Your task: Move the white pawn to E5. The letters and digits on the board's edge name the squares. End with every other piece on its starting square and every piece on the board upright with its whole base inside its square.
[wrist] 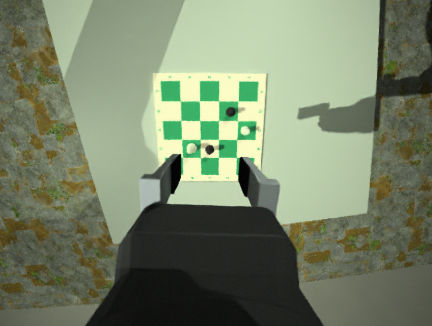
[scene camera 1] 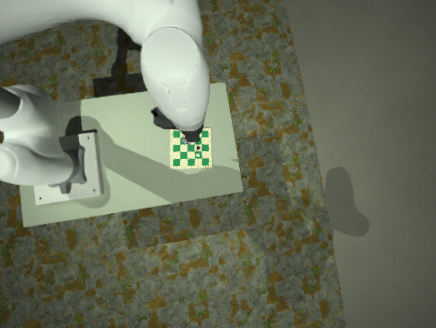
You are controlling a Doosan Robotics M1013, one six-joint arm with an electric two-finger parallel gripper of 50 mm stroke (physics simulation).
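Places are measured from the arm's base along level axes (x ahead, y left, z up), in metres.
Where they show: gripper, fingertip midpoint: (wrist: 210,167); arm's base, origin of the base link: (scene camera 1: 67,167).
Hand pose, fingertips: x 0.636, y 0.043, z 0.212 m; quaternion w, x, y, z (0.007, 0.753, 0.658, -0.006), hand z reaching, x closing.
Things, the pixels of their centre, and the offset from my fingertips. "*": a spot on its surface instead. Level surfaces: height alone.
- chessboard, body centre: (wrist: 209,130) (scene camera 1: 191,148) 0.013 m back, 0.005 m right, 0.238 m down
- E5, surface spot: (wrist: 170,91) (scene camera 1: 176,162) * 0.095 m back, 0.074 m right, 0.235 m down
- larger-looking white piece, body centre: (wrist: 190,150) (scene camera 1: 197,154) 0.021 m ahead, 0.045 m right, 0.213 m down
- smaller-looking white piece, body centre: (wrist: 246,131) 0.006 m back, 0.067 m left, 0.219 m down
- pale green table top, its level: 0.241 m down
The chessboard (scene camera 1: 176,155) (wrist: 190,91) has green and cream squares. E5 (scene camera 1: 176,162) (wrist: 170,91) is a green corner square with no piece on it. A larger-looking white piece (scene camera 1: 198,155) (wrist: 191,148) stands on B4, and a smaller-looking white piece (wrist: 245,130) on C1; which is the pawn I cannot tell surely. A black piece (scene camera 1: 198,148) (wrist: 209,149) stands on B3, another black piece (wrist: 230,111) on D2. My gripper (scene camera 1: 190,141) (wrist: 210,167) is open and empty, above the board, over its A side in the wrist view. In the scene view the arm hides C1 and D2.
The board lies on a pale green table top (scene camera 1: 130,175) (wrist: 320,170). The robot's white base plate (scene camera 1: 95,172) is at the left in the scene view. The arm (scene camera 1: 175,65) reaches in from above, and shadows fall across the table top.
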